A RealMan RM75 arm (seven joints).
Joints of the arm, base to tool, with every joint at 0 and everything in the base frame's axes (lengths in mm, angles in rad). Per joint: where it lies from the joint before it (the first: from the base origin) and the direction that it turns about. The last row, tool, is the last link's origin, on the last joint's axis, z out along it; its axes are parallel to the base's.
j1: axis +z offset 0 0 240.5
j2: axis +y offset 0 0 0
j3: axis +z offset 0 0 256
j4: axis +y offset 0 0 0
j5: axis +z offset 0 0 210
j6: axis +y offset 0 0 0
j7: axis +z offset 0 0 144
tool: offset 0 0 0
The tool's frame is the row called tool.
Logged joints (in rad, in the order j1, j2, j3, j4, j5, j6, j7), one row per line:
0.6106, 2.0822, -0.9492, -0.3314, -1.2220, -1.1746, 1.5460
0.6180, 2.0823, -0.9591, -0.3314, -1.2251, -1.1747, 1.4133
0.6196, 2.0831, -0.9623, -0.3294, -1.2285, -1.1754, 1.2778
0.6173, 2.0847, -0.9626, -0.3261, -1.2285, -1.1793, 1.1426
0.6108, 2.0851, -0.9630, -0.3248, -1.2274, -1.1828, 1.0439
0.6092, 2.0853, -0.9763, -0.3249, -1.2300, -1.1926, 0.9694
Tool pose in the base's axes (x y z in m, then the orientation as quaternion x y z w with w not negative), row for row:
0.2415, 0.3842, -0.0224, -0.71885, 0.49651, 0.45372, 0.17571
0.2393, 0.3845, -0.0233, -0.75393, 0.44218, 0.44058, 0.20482
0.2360, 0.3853, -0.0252, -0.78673, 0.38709, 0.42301, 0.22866
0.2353, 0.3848, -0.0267, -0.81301, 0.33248, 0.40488, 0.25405
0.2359, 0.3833, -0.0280, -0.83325, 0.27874, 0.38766, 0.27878
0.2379, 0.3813, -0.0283, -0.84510, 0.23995, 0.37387, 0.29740
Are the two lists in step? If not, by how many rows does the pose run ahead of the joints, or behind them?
The pose runs 1 row behind the joints: the pose in row i belongs to the joints in row i - 1.
